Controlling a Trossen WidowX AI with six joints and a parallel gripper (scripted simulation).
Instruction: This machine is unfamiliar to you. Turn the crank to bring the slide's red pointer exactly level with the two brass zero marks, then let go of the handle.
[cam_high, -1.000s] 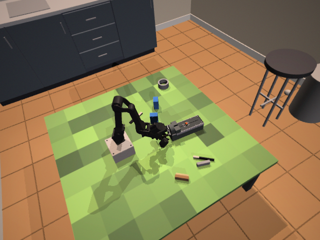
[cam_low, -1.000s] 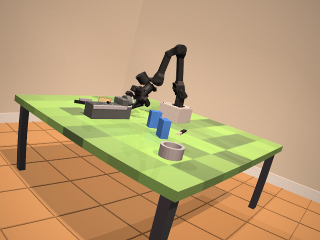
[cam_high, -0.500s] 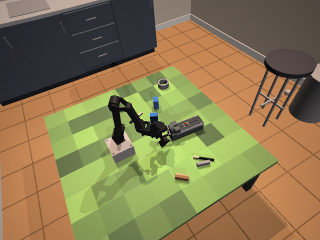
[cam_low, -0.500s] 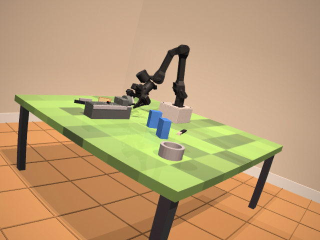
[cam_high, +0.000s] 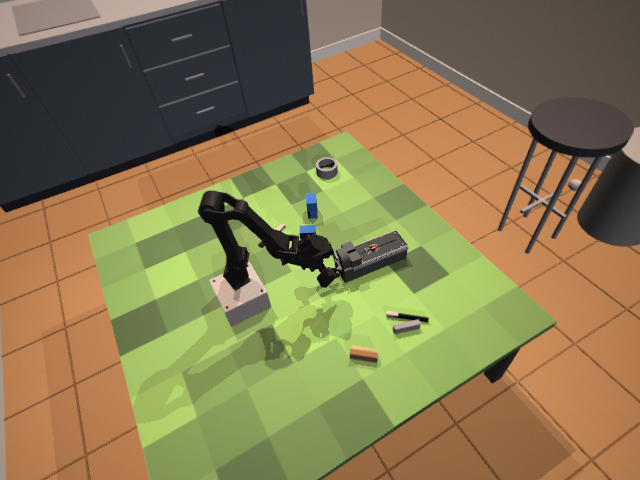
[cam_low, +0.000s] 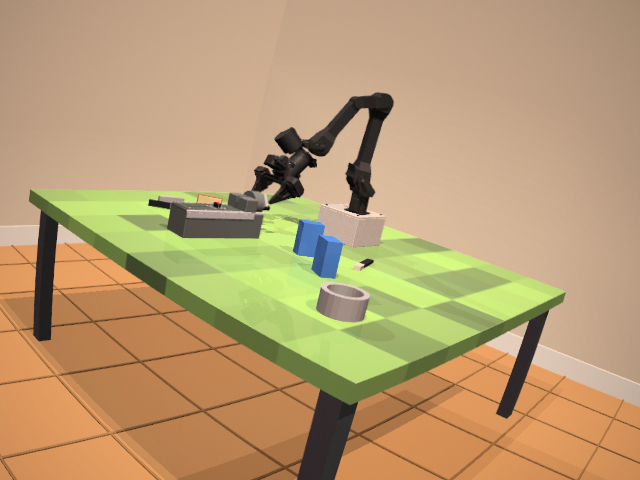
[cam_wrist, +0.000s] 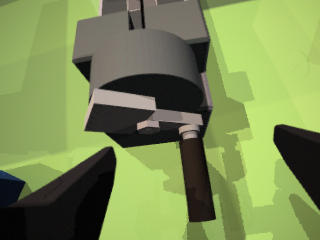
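Right now the crank handle is 20 mm behind my gripper tip and 20 mm below it. From my gripper tip the other things lie so: grey bar 50 mm ahead, 300 mm to the right, 80 mm below; wooden block 120 mm behind, 280 mm to the right, 80 mm below; red pointer 170 mm ahead, 20 mm to the right, 10 mm below.
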